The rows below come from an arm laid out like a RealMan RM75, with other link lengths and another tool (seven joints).
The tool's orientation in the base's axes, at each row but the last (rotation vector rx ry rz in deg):
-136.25, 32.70, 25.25
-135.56, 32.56, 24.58
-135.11, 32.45, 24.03
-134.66, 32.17, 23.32
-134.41, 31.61, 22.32
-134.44, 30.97, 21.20
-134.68, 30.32, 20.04
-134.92, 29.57, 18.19
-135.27, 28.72, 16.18
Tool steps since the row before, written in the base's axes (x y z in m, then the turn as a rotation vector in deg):
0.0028, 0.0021, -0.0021, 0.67, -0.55, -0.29
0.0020, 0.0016, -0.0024, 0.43, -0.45, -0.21
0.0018, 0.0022, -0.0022, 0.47, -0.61, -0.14
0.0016, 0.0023, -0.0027, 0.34, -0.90, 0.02
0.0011, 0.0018, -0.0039, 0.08, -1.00, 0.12
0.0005, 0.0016, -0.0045, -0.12, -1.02, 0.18
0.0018, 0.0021, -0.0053, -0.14, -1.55, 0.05
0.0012, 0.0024, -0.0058, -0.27, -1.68, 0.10
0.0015, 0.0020, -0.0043, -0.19, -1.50, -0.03
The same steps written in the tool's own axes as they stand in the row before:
0.0027, -0.0018, 0.0025, 0.85, 0.20, -0.26
0.0023, -0.0008, 0.0025, 0.59, 0.20, -0.21
0.0019, -0.0012, 0.0028, 0.64, 0.26, -0.38
0.0019, -0.0009, 0.0033, 0.54, 0.43, -0.67
0.0021, 0.0004, 0.0039, 0.30, 0.57, -0.78
0.0018, 0.0012, 0.0043, 0.11, 0.64, -0.81
0.0030, 0.0008, 0.0051, 0.29, 1.09, -1.08
0.0025, 0.0012, 0.0058, 0.19, 1.20, -1.19
0.0022, 0.0005, 0.0044, 0.25, 1.12, -0.98

